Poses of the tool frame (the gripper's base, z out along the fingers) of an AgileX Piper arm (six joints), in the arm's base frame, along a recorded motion.
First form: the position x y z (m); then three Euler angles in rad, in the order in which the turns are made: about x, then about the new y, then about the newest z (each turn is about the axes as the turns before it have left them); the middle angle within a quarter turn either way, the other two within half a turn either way.
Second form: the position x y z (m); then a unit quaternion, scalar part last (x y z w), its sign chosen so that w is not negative. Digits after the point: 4 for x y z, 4 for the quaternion.
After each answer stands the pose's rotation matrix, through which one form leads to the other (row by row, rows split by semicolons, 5 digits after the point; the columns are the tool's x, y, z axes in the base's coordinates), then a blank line. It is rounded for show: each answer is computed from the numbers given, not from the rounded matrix.
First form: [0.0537, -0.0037, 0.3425, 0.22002, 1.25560, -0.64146]
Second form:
[0.0537, -0.0037, 0.3425, -0.0997, 0.5821, -0.1924, 0.7837]
0.24838 0.18550 0.95074; -0.41769 0.90607 -0.06766; -0.87398 -0.38031 0.30253

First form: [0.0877, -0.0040, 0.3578, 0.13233, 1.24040, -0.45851]
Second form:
[0.0877, -0.0040, 0.3578, -0.0794, 0.5770, -0.1471, 0.7995]
0.29091 0.14359 0.94591; -0.32683 0.94411 -0.04281; -0.89920 -0.29670 0.32158

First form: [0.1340, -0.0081, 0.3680, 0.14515, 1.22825, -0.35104]
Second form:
[0.1340, -0.0081, 0.3680, -0.0420, 0.5762, -0.1012, 0.8099]
0.31540 0.11550 0.94190; -0.21233 0.97599 -0.04858; -0.92490 -0.18467 0.33235

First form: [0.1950, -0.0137, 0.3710, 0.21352, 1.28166, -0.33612]
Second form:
[0.1950, -0.0137, 0.3710, -0.0152, 0.6004, -0.0705, 0.7965]
0.26917 0.09404 0.95849; -0.13060 0.98959 -0.06042; -0.95420 -0.10891 0.27865

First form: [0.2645, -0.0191, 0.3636, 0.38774, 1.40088, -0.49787]
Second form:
[0.2645, -0.0191, 0.3636, -0.0131, 0.6493, -0.0645, 0.7577]
0.14857 0.08075 0.98560; -0.11469 0.99134 -0.06394; -0.98223 -0.10354 0.15655

